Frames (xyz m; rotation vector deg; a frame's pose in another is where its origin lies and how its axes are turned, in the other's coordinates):
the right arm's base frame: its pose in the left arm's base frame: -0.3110 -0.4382 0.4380 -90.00 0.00 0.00
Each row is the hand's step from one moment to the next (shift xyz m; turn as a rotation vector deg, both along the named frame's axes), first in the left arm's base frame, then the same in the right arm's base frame.
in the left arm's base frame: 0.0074 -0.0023 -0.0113 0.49 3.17 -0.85
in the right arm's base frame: 0.0074 0.0113 -0.0023 0.49 0.85 3.17
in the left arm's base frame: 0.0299 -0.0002 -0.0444 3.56 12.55 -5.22
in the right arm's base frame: 0.0299 0.0444 -0.0002 3.56 5.22 12.55
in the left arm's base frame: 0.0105 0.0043 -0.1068 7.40 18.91 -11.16
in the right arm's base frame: 0.0105 0.1068 0.0043 7.40 11.16 18.91
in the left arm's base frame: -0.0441 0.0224 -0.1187 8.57 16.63 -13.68
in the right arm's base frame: -0.0441 0.1187 0.0224 8.57 13.68 16.63
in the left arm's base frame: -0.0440 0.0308 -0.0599 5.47 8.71 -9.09
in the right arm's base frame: -0.0440 0.0599 0.0308 5.47 9.09 8.71
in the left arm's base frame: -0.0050 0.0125 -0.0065 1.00 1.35 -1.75
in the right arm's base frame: -0.0050 0.0065 0.0125 1.00 1.75 1.35
